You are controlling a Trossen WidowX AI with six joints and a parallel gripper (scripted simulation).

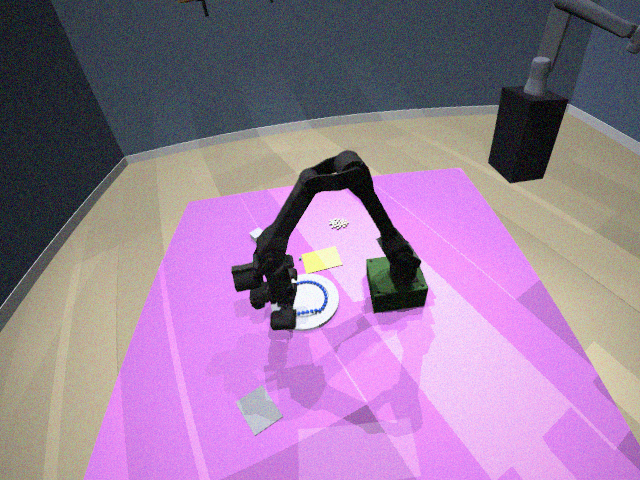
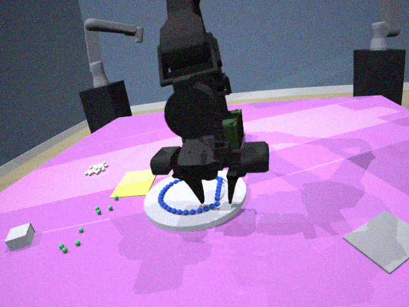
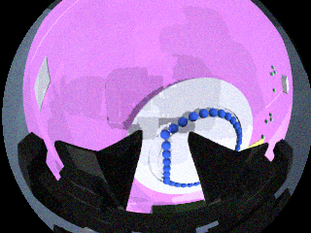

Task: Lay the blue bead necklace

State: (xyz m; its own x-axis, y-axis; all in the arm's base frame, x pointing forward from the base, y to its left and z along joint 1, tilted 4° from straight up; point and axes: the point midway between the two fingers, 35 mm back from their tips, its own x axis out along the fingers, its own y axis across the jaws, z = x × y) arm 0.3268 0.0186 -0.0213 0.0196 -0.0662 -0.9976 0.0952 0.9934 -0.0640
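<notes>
Right now the round white bead board is 50 mm to the right of my gripper tip, 40 mm behind it and 10 mm below it. Also, from my gripper tip: yellow sheet: 210 mm to the right, 110 mm behind, 20 mm below; then grey tile: 250 mm to the left, 100 mm ahead, 20 mm below; then cube: 380 mm to the right, 100 mm ahead.
</notes>
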